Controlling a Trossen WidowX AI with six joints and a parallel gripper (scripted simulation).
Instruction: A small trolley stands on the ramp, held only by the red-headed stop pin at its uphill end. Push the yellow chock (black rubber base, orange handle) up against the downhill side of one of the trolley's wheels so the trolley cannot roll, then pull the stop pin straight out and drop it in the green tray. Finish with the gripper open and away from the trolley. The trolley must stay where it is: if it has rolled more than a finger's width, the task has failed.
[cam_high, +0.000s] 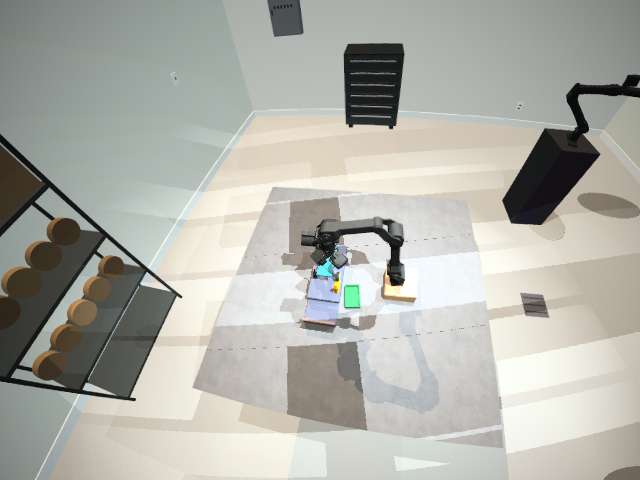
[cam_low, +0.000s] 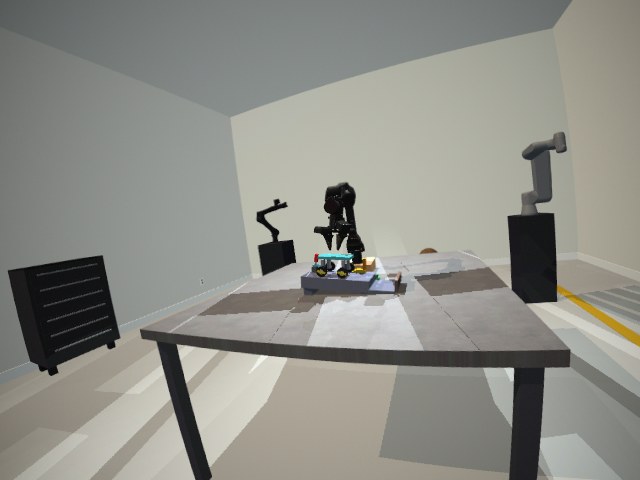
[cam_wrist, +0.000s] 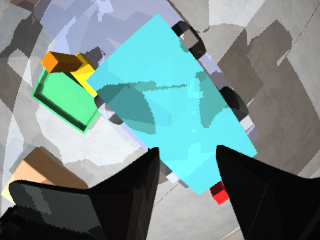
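Right now the red-headed stop pin is 1 cm behind my gripper tip, 10 cm to the right of it and 5 cm below it. Also, from my gripper tip: yellow chock: 4 cm behind, 10 cm to the left, 10 cm below; trolley: 1 cm ahead, 7 cm below; blue-grey ramp: 1 cm ahead, 1 cm to the left, 13 cm below.
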